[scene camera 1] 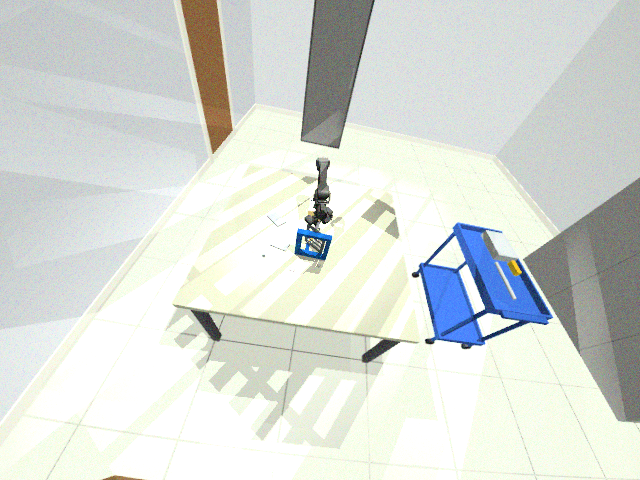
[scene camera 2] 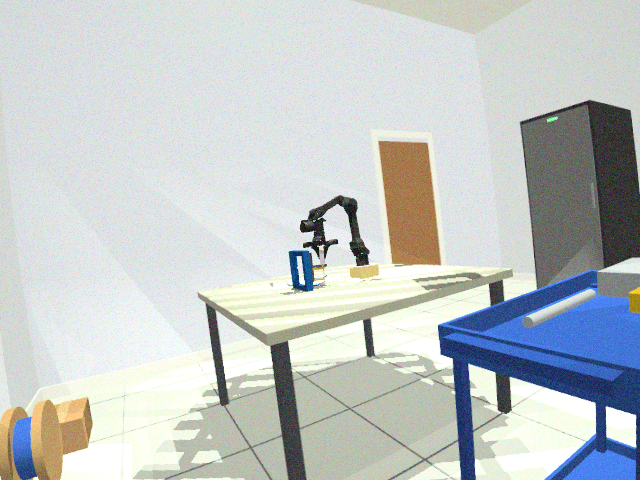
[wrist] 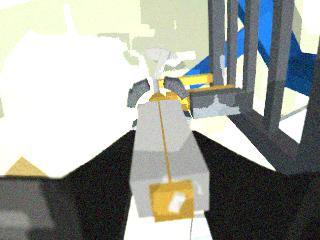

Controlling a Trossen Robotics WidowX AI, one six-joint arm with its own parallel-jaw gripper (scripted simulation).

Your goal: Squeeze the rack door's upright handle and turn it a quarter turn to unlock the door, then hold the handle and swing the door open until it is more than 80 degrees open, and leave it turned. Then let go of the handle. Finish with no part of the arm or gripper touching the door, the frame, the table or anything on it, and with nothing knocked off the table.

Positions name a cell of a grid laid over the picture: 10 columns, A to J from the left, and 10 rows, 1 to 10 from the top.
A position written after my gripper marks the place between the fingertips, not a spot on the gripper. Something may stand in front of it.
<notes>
In view: my gripper (wrist: F6) and a small blue rack frame (scene camera 2: E6).
</notes>
